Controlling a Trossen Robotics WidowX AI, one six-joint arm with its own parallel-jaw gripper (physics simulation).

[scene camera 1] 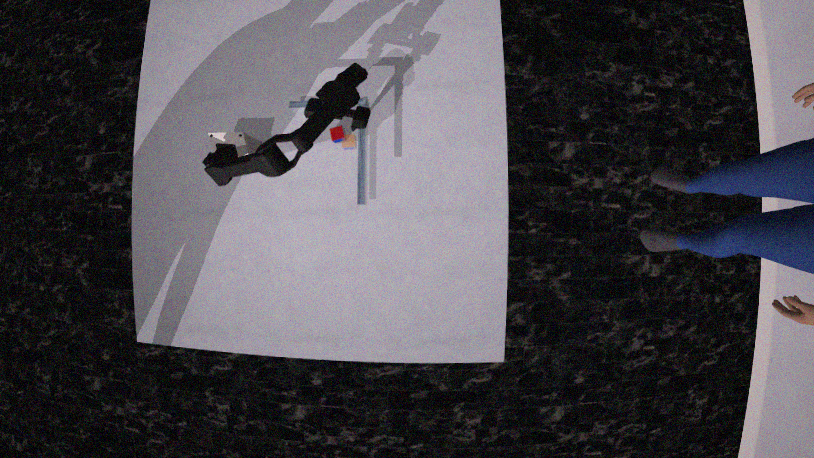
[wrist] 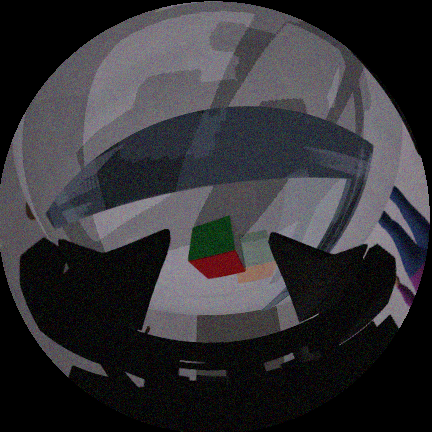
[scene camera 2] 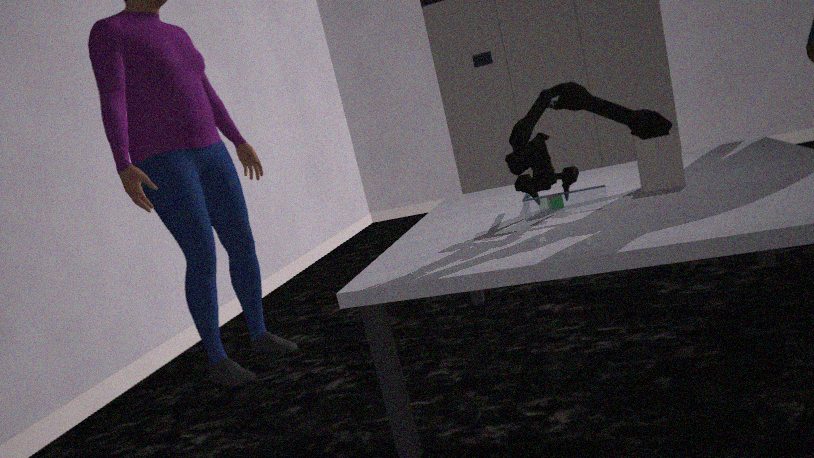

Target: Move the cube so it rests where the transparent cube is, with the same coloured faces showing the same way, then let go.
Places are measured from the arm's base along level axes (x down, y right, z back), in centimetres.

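Pixels of known places: gripper, fingertip midpoint: [scene camera 1: 339, 127] [wrist: 221, 236]; arm's base, link origin: [scene camera 1: 227, 152] [scene camera 2: 661, 151].
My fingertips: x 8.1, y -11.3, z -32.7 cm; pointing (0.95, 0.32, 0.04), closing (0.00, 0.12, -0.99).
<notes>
For each thing: its top centre in the pictures, then the offset to it from my fingertips. Level surfaces: height alone.
- transparent cube, top centre: [wrist: 255, 273] [scene camera 1: 348, 140] dx -1.6, dy +4.3, dz -3.4 cm
- see-through blue-grey angled barrier, top centre: [wrist: 199, 303] [scene camera 1: 324, 150] [scene camera 2: 563, 184] dx -3.6, dy +8.2, dz +2.8 cm
- table, surface height: dx +2.4 cm
The cube [scene camera 1: 336, 133] [scene camera 2: 556, 202] [wrist: 215, 242] shows a red top and a blue side in scene camera 1, and green and red faces in the wrist view. The transparent cube [scene camera 1: 348, 141] [wrist: 257, 252] stands right beside it, with a pale orange top and a pale green side, turned a little differently. My gripper [scene camera 2: 552, 198] [wrist: 221, 236] is open and holds nothing. Its fingers point down over the cube, which shows between the fingertips in the wrist view, nearer the middle than the transparent cube. The fingertips are hidden in scene camera 1.
A see-through blue-grey angled barrier [scene camera 1: 362, 170] [scene camera 2: 589, 190] [wrist: 240, 145] stands on the table [scene camera 1: 364, 284] [scene camera 2: 409, 270] close to both cubes, with one arm behind them and one to their right in scene camera 1. A person [scene camera 2: 165, 102] stands beyond the table.
</notes>
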